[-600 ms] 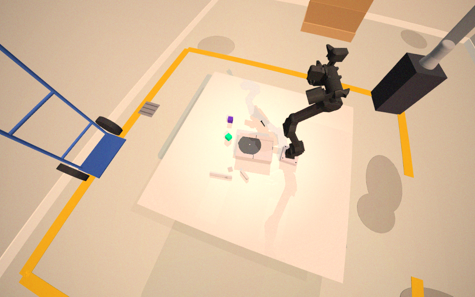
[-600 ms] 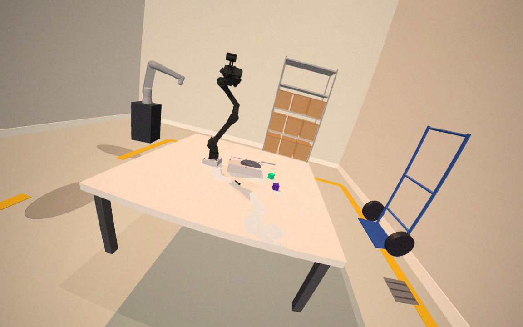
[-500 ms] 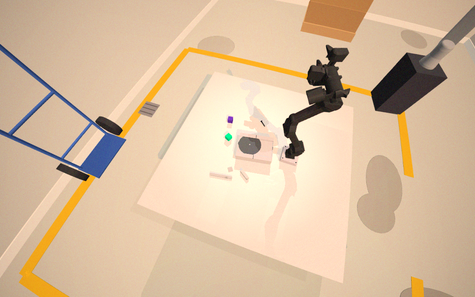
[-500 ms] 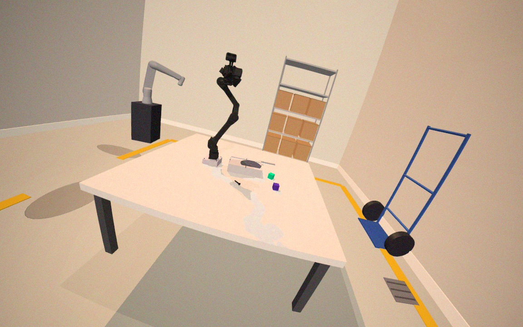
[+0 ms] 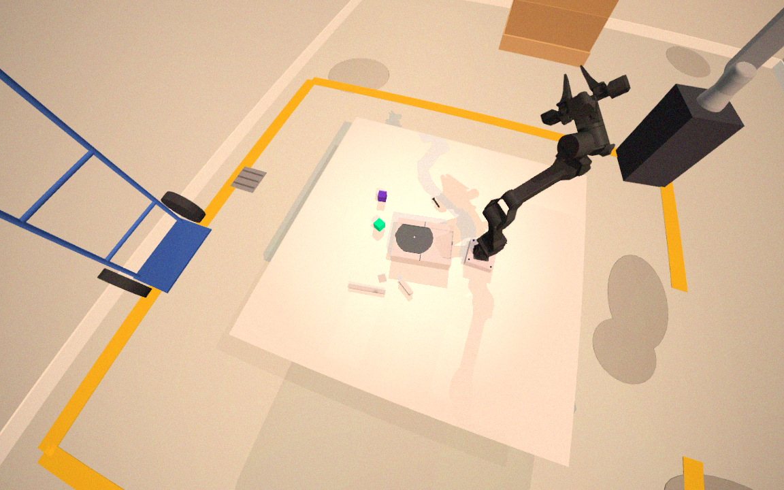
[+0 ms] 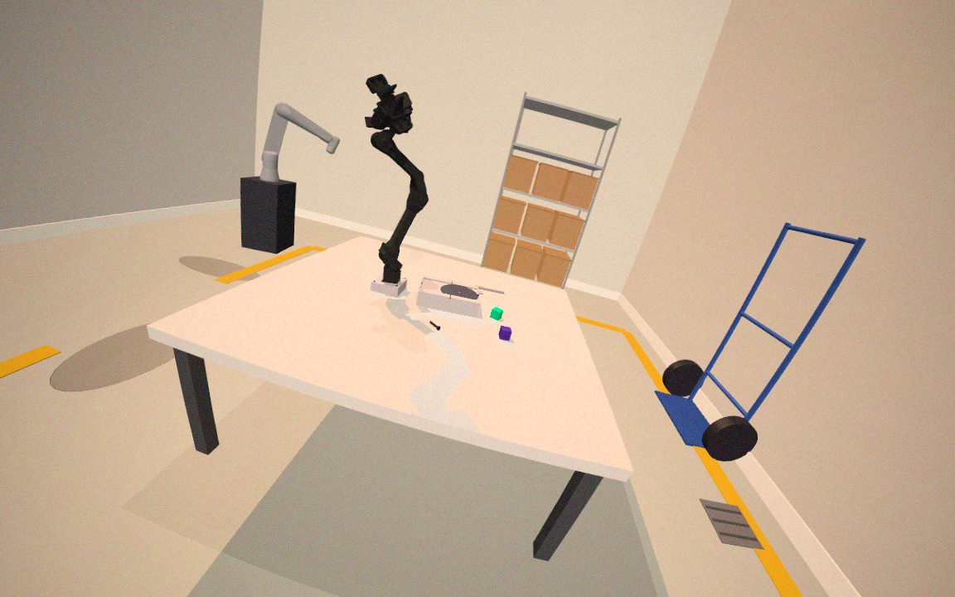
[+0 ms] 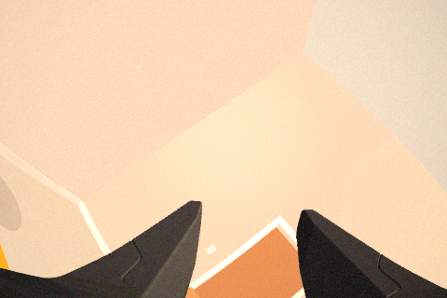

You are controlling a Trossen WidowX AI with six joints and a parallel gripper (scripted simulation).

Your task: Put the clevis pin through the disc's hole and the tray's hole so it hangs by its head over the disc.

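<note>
Right now the clevis pin is 710 mm below my gripper tip, 250 mm ahead of it and 50 mm to the right of it. From my gripper tip the other things lie so: pale rimmed tray 670 mm below, 290 mm ahead, 190 mm to the left; aluminium disc 660 mm below, 330 mm ahead, 170 mm to the left; green cube 700 mm below, 490 mm ahead, 120 mm to the left.
</note>
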